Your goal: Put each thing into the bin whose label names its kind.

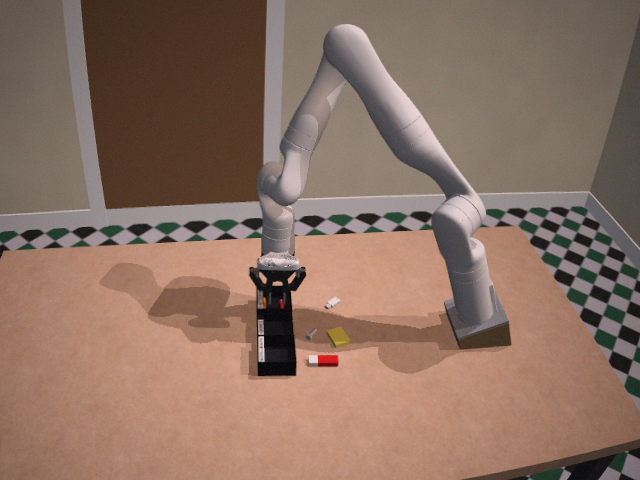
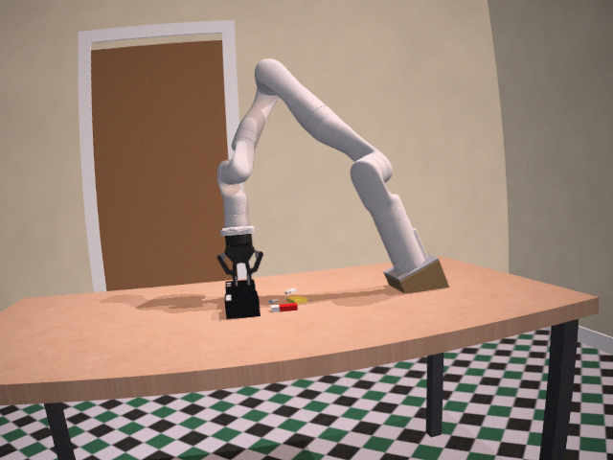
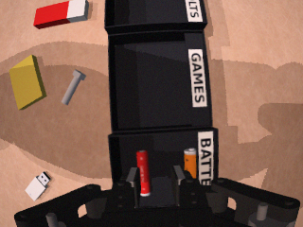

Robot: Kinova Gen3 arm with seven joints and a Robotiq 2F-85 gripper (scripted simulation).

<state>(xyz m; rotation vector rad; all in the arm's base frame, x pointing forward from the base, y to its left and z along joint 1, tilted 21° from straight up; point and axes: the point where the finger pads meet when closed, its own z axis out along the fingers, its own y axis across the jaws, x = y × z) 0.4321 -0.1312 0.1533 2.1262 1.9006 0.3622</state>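
Now: the red battery 4 cm below my hand and 1 cm behind it. From my hand the other things lie so: bolt: 10 cm to the left, 6 cm behind, 4 cm below; then orange battery: 4 cm below, 3 cm ahead, 1 cm to the right; then USB stick: 14 cm behind, 5 cm below, 1 cm to the right.
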